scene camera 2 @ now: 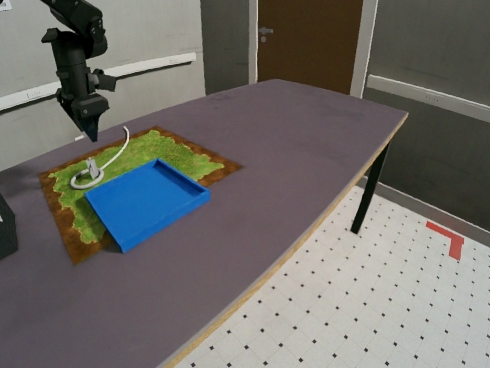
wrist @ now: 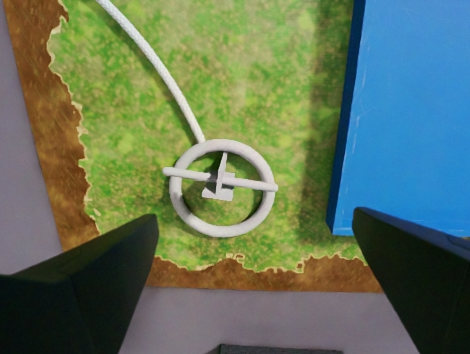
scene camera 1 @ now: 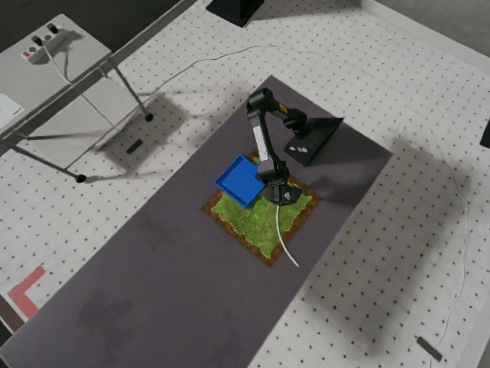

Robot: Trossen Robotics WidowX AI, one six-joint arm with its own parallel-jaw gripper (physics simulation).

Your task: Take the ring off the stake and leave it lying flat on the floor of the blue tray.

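Pixels of known places: gripper, fingertip midpoint: [scene camera 2: 88, 136] [wrist: 255, 221]; arm's base, origin of the base link: [scene camera 1: 303, 134].
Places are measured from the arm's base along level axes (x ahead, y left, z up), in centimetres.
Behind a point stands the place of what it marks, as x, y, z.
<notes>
The white ring [scene camera 2: 73, 181] @[24.5, 7.5, -9.1] [wrist: 222, 231] @[24.0, 6.4, -8.9] lies around the small grey-white stake [scene camera 2: 92, 169] @[28.6, 2.2, -6.0] [wrist: 220, 185] @[29.7, 5.5, -5.3], low over the grass-patterned mat. A thin white bar [wrist: 250, 184] @[29.3, 3.6, -6.0] crosses over the ring in the wrist view. A white rope [scene camera 1: 281, 235] [scene camera 2: 119, 151] @[40.1, 10.9, -9.2] [wrist: 165, 75] @[36.8, 8.8, -9.2] runs away from the ring. The blue tray [scene camera 1: 242, 180] @[31.9, -13.2, -9.1] [scene camera 2: 145, 202] @[31.5, -14.5, -9.2] [wrist: 410, 125] @[31.5, -8.5, -9.2] stands beside it, with a bare floor. My gripper [scene camera 1: 281, 195] @[30.6, 3.3, 1.2] [scene camera 2: 93, 138] @[30.6, 3.3, 1.2] [wrist: 255, 221] @[30.6, 3.3, 1.2] is open and empty, above the ring and stake; in scene camera 1 the arm hides both.
The green and brown mat [scene camera 1: 245, 227] @[49.8, -0.1, -9.7] [scene camera 2: 140, 147] @[45.6, 8.4, -9.8] [wrist: 270, 75] @[36.0, 1.4, -9.8] lies under the stake and part of the tray, on the purple-grey table [scene camera 1: 150, 270] @[86.7, -24.5, -9.8] [scene camera 2: 280, 150] @[66.1, -24.9, -9.8]. The black arm base [scene camera 1: 312, 145] @[7.7, 6.3, 7.9] stands past one mat edge. Low tray walls rise close to the ring.
</notes>
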